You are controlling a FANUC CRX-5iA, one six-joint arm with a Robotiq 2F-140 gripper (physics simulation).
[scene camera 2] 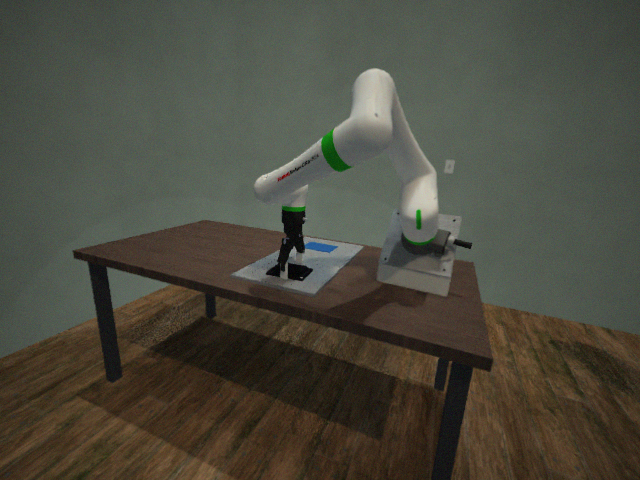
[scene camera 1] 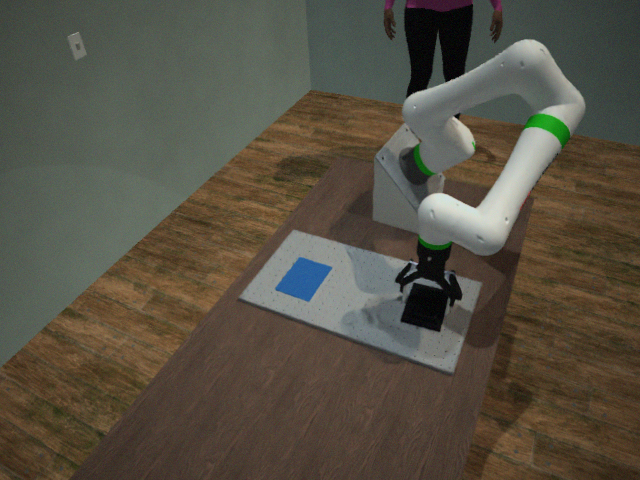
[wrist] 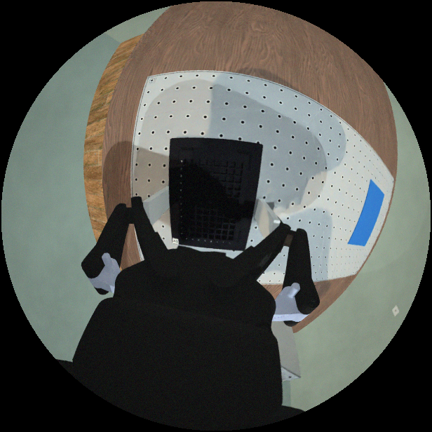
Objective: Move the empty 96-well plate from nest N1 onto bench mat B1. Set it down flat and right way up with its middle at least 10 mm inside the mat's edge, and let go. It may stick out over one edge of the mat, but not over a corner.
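Seen in the pictures: gripper, fingertip midpoint: (scene camera 2: 291, 272) (scene camera 1: 425, 305); arm's base at its link origin: (scene camera 2: 420, 239) (scene camera 1: 412, 166).
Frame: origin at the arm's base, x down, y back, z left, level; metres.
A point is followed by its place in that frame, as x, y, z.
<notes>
The black 96-well plate (scene camera 1: 424, 308) @(0.146, -0.478, 0.291) (scene camera 2: 296, 272) @(0.148, -0.394, 0.313) (wrist: 215, 192) lies flat at nest N1, near one end of the light perforated board. Plate and nest are both black and I cannot tell them apart clearly. A small white label shows at the plate's near left corner in the wrist view. My gripper (scene camera 1: 427, 301) @(0.172, -0.443, 0.280) (scene camera 2: 292, 265) @(0.172, -0.443, 0.280) (wrist: 213, 201) is open, with one pale fingertip on each side of the plate, low over the board. Nothing is held. Bench mat B1 (scene camera 1: 303, 279) @(0.170, -0.555, -0.109) (scene camera 2: 321, 246) @(0.170, -0.543, -0.122) (wrist: 367, 214) is a flat blue rectangle towards the board's other end.
The perforated board (scene camera 1: 341, 315) @(0.172, -0.616, 0.081) (scene camera 2: 338, 258) @(0.172, -0.376, -0.011) (wrist: 287, 135) lies on the brown wooden table (scene camera 1: 289, 392) @(0.185, -0.911, 0.103) (scene camera 2: 180, 248) @(0.185, -1.108, 0.345) (wrist: 235, 35). The robot's pale base (scene camera 1: 395, 201) @(0.068, -0.139, 0.006) (scene camera 2: 413, 279) @(0.144, 0.016, 0.090) stands on the table beyond the board. A person (scene camera 1: 438, 41) stands behind the table in scene camera 1.
</notes>
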